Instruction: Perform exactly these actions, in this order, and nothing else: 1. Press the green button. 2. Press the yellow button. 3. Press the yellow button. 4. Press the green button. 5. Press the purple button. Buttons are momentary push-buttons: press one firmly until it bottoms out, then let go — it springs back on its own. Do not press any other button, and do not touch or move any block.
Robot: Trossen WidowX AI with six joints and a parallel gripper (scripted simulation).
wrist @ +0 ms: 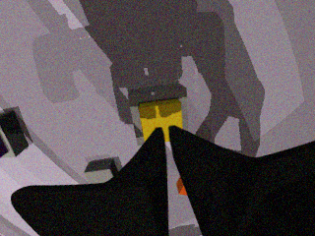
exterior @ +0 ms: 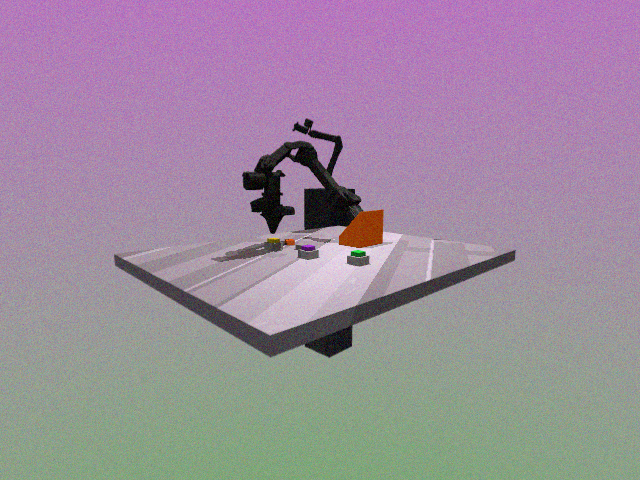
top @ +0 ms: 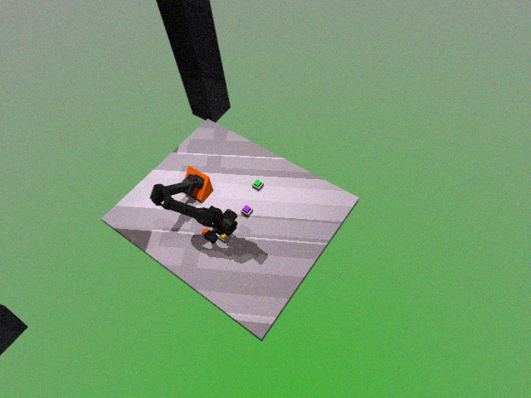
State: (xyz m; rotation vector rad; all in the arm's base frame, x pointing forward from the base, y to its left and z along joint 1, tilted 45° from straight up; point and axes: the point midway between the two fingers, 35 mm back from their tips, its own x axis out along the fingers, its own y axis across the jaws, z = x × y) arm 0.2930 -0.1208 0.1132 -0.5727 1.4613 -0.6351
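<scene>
My gripper tip is 30 mm above the yellow button. From my gripper tip the other things lie so: purple button: 190 mm to the left, 30 mm below; then small orange block: 110 mm behind, 30 mm to the right, 50 mm below; then green button: 40 mm behind, 360 mm to the left, 30 mm below.
</scene>
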